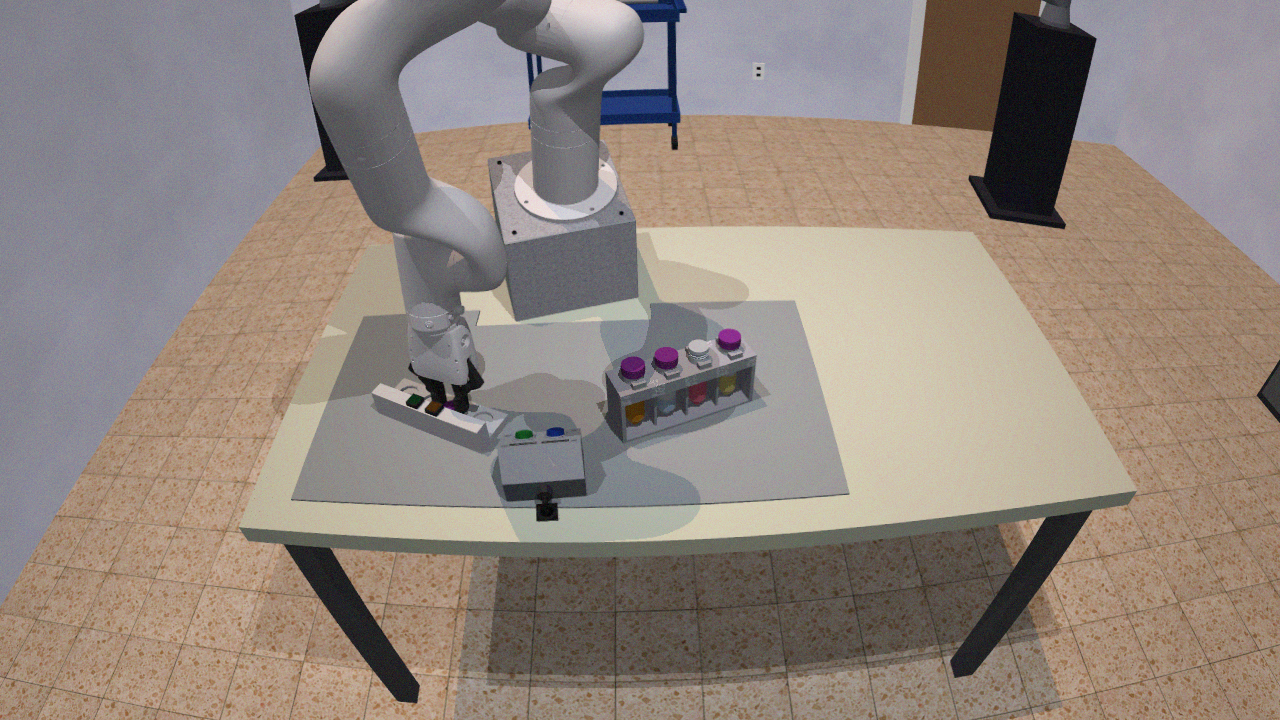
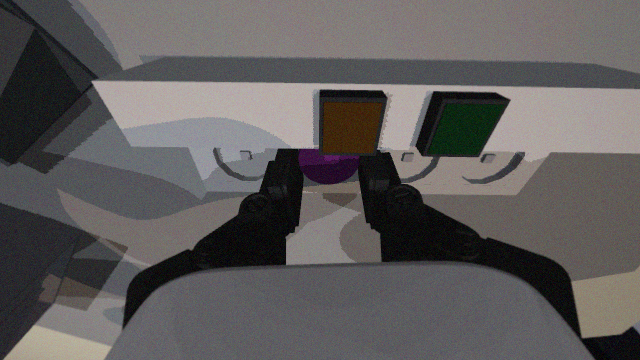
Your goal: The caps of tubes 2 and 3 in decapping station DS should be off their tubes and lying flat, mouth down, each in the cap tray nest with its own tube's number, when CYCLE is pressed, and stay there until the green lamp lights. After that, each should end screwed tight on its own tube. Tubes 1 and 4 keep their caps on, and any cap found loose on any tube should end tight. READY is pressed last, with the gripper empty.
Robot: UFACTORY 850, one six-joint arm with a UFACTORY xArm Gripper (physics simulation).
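My gripper (image 1: pixel 449 408) (image 2: pixel 328 155) is at the white cap tray (image 1: pixel 447 431) (image 2: pixel 200 102), its two fingers closed against opposite sides of a purple cap (image 2: pixel 329 169) that sits at a nest behind the orange square. Fingers and orange square partly hide the cap and its nest; nest numbers cannot be read. The decapping station (image 1: pixel 615 407) holds tubes in a row. Purple caps (image 1: pixel 632 367) (image 1: pixel 665 358) (image 1: pixel 729 339) top the first, second and fourth from the left. The third, with red liquid (image 1: pixel 697 392), has a whitish top (image 1: pixel 699 350) and no purple cap.
An orange square (image 1: pixel 434 408) (image 2: pixel 353 127) and a dark green square (image 1: pixel 415 401) (image 2: pixel 464 129) stand on the tray's raised wall. A grey control box (image 1: pixel 541 467) with a green button (image 1: pixel 523 434) and a blue button (image 1: pixel 554 431) stands between tray and station.
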